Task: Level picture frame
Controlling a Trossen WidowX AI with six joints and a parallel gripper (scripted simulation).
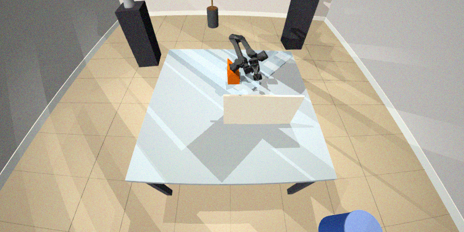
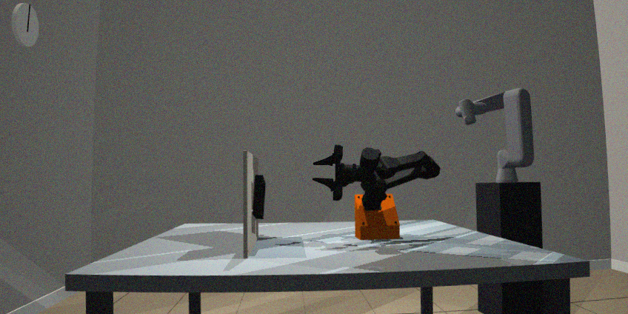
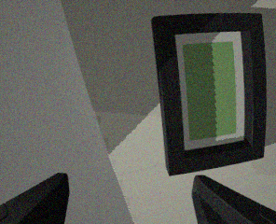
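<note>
Now: the picture frame 19 cm ahead of my gripper tip and 9 cm below it. Round my gripper tip: wall panel 20 cm ahead, 10 cm below.
</note>
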